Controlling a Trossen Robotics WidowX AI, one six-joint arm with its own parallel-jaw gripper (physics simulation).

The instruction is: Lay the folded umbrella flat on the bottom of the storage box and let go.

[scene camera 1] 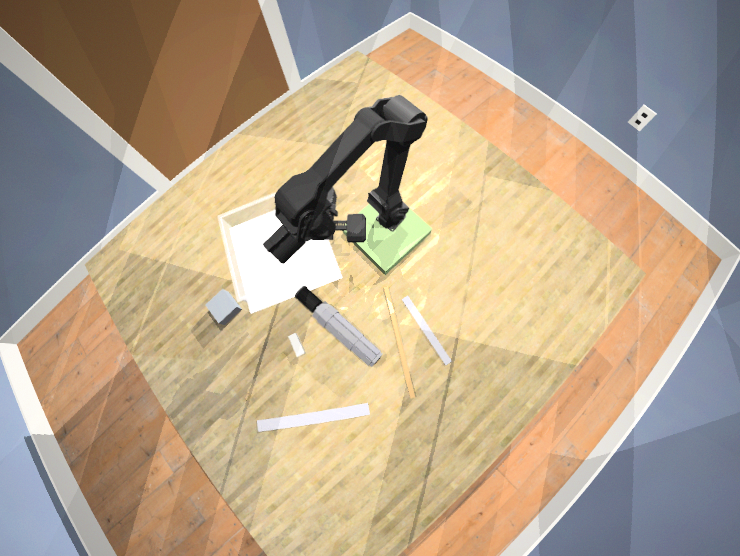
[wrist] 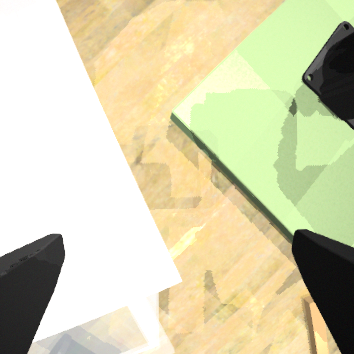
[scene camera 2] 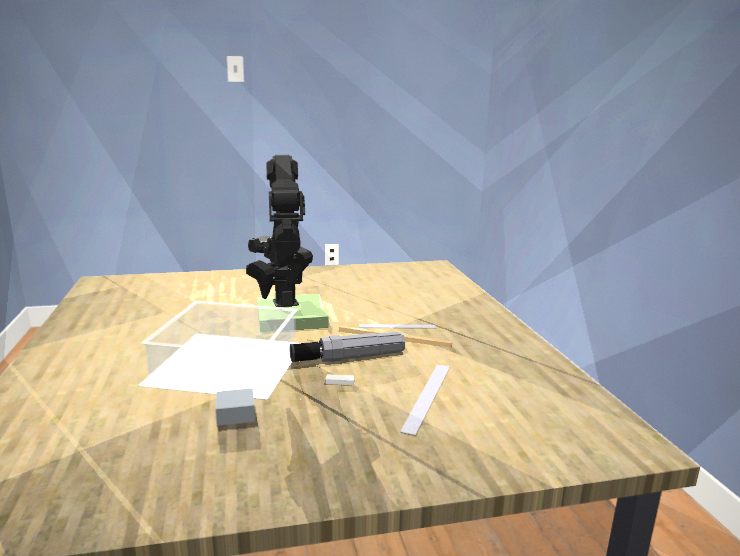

Observation:
My gripper is open, with nothing in its grasp. Also in view: a folded umbrella. On the table rests a storage box.
My gripper shows as well in scene camera 1 and in the wrist view.

